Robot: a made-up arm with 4 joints. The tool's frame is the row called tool. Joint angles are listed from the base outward.
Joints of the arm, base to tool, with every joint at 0 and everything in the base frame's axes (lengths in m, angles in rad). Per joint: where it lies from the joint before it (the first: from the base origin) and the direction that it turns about. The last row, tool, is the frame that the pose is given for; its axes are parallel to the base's.
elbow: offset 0 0 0.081 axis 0 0 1
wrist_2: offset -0.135 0.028 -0.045 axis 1 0 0
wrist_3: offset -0.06 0.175 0.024 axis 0 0 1
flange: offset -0.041 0.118 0.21 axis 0 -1 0
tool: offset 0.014 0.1 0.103
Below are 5 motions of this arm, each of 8 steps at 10 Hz.
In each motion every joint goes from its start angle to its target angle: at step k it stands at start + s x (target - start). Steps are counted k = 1, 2, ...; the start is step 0. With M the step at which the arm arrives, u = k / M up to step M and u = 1 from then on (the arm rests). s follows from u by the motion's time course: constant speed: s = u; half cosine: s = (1 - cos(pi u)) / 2; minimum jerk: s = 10 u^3 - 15 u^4 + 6 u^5.
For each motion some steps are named. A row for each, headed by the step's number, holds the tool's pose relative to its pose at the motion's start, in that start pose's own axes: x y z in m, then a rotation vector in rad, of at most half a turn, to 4 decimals.
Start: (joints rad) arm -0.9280 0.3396 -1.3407 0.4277
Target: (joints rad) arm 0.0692 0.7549 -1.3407 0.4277
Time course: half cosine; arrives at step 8
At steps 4, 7, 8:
4: 0.0902 -0.0690 0.0221 0.0395 0.2468 0.4778
7: 0.1760 -0.0533 0.0194 -0.0192 0.4716 0.9190
8: 0.1814 -0.0490 0.0184 -0.0283 0.4892 0.9551

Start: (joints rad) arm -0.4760 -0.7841 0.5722 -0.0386
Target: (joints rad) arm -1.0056 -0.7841 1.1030 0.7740
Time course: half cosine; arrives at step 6
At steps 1, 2, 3, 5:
1: 0.0061 -0.0039 0.0094 0.0138 -0.0336 0.0106
2: 0.0232 -0.0179 0.0339 0.0581 -0.1280 0.0353
3: 0.0473 -0.0442 0.0634 0.1323 -0.2633 0.0564
5: 0.0898 -0.1072 0.0999 0.2888 -0.5158 0.0479

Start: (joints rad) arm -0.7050 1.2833 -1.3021 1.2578
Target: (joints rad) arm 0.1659 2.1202 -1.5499 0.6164
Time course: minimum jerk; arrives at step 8
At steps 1, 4, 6, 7, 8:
1: 0.0075 0.0014 -0.0035 -0.0030 0.0268 0.0089
4: 0.1641 0.1034 -0.1785 -0.2371 0.8102 0.2713
6: 0.1538 0.2033 -0.3825 -0.6392 1.3772 0.4278
7: 0.1350 0.2176 -0.4283 -0.7538 1.4868 0.4479
8: 0.1310 0.2197 -0.4366 -0.7758 1.5061 0.4509

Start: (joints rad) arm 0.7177 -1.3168 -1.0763 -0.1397
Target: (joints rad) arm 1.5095 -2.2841 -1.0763 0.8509
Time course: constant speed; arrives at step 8
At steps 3, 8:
3: -0.1420 -0.0393 -0.1764 0.0940 -0.8294 0.0178
8: -0.0966 0.0422 -0.5271 0.2182 -2.1648 -0.3121

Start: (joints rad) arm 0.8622 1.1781 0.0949 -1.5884
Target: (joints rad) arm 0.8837 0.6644 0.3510 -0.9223
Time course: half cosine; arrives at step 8
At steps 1, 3, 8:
1: 0.0051 0.0048 -0.0013 -0.0100 -0.0227 -0.0194
3: 0.0441 0.0365 -0.0127 -0.0950 -0.1779 -0.1490
8: 0.1615 0.0924 -0.0614 -0.4097 -0.5174 -0.3965

